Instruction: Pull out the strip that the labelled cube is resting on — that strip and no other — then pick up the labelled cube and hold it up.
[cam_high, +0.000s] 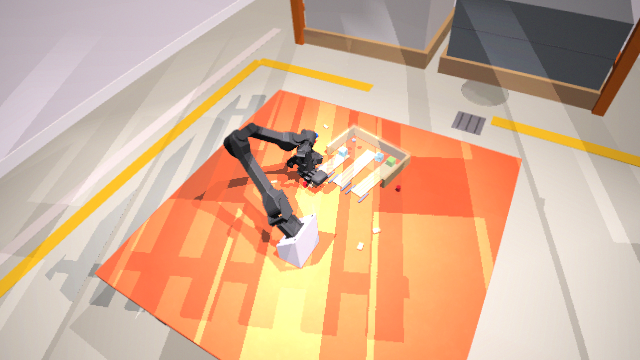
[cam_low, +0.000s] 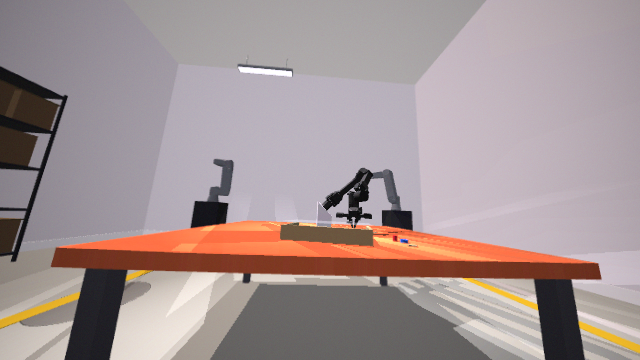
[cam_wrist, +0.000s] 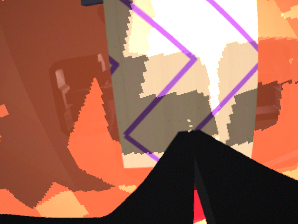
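Now: gripper tip 11 cm short of the strip and 3 cm to the left of it.
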